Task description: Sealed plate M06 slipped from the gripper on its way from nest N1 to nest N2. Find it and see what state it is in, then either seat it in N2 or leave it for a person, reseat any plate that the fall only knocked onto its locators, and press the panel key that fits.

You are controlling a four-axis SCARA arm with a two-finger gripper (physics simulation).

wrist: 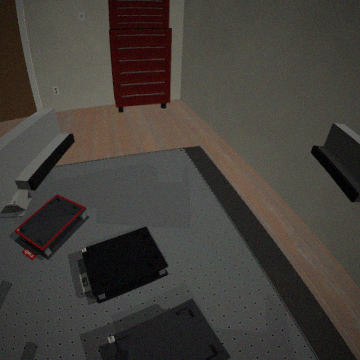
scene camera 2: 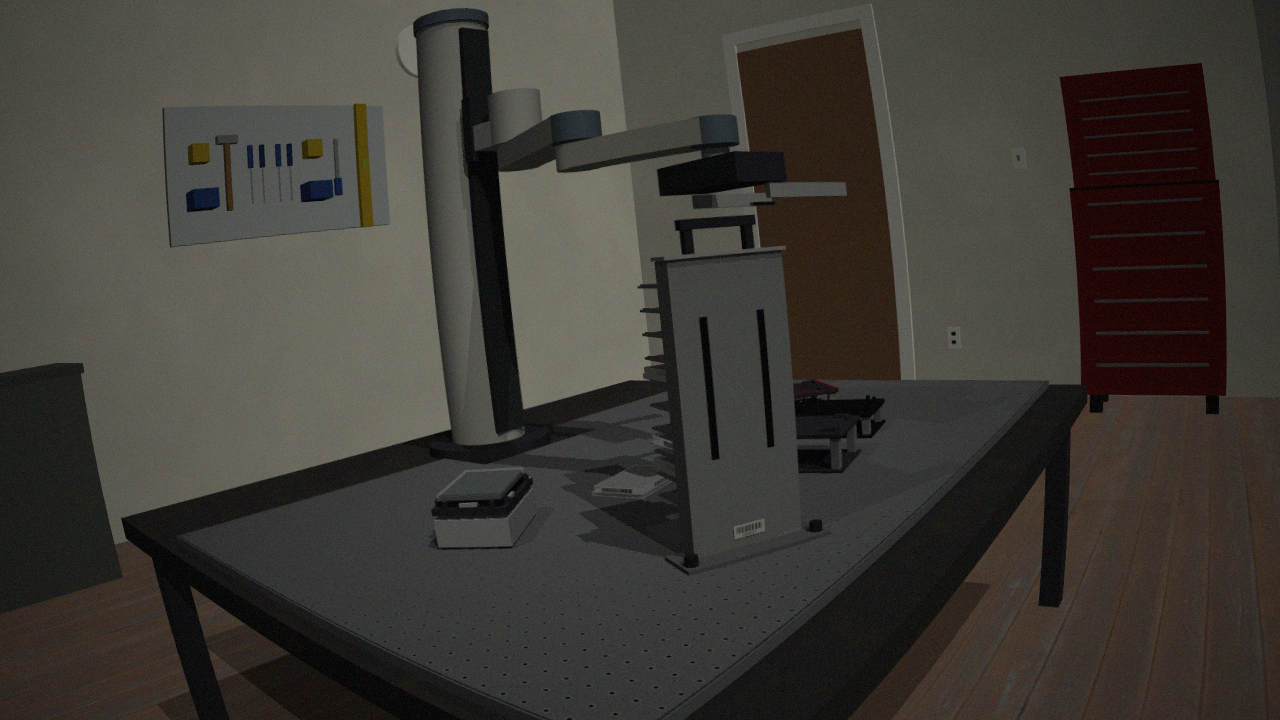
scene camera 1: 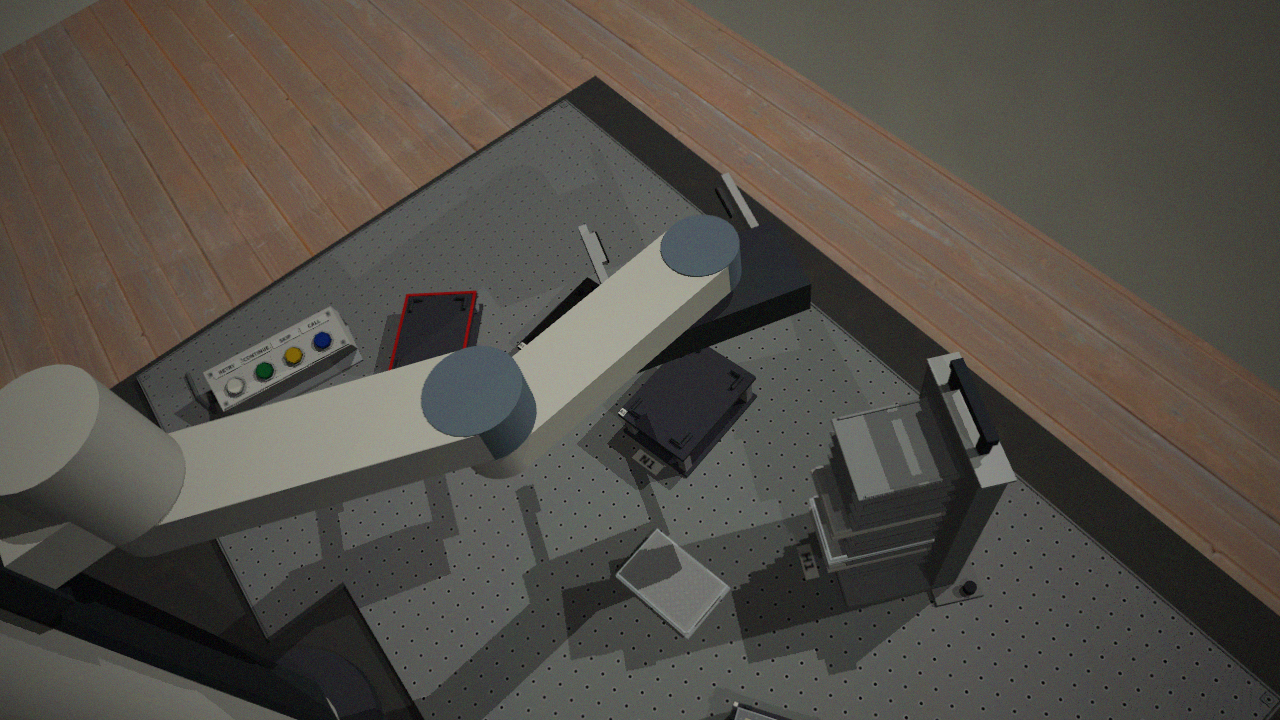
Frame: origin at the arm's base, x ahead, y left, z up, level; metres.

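Where they show: gripper, fingertip midpoint: [wrist: 197,125] [scene camera 1: 654,205]; arm's base, link origin: [scene camera 2: 490,446].
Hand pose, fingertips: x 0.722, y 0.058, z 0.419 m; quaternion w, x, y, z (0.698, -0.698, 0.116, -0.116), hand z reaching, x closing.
Each offset is from my fingertips to the top centre of the thing. "spot": to the spot under its first point.
My gripper [scene camera 1: 666,225] [scene camera 2: 769,195] [wrist: 197,125] is open and empty, high above the table. A pale flat plate @[dx -0.206, dy -0.212, dz -0.392 m] [scene camera 1: 674,582] [scene camera 2: 629,484] lies on the table between nest N1 and the rack; its label and seal cannot be read. Nest N1 @[dx -0.027, dy -0.034, dz -0.341 m] [scene camera 1: 689,402] [wrist: 170,335] has a dark top with no plate on it. A black nest @[dx -0.069, dy +0.174, dz -0.353 m] [scene camera 1: 559,313] [wrist: 125,265] beside it, its tag unreadable, bears no visible plate in the wrist view; my arm hides much of it in scene camera 1. The key panel @[dx -0.462, dy +0.466, dz -0.322 m] [scene camera 1: 281,358] has white, green, yellow and blue keys.
A red-rimmed nest @[dx -0.249, dy +0.336, dz -0.360 m] [scene camera 1: 436,302] [wrist: 51,221] stands beyond the black nest. The tall H1 rack [scene camera 1: 971,429] [scene camera 2: 733,402] holds plates on its shelves and has a handle on top. A white-based device @[spot: dx -0.209, dy -0.530, dz -0.383 m] [scene camera 2: 474,532] with a plate-like top stands at the table's other end.
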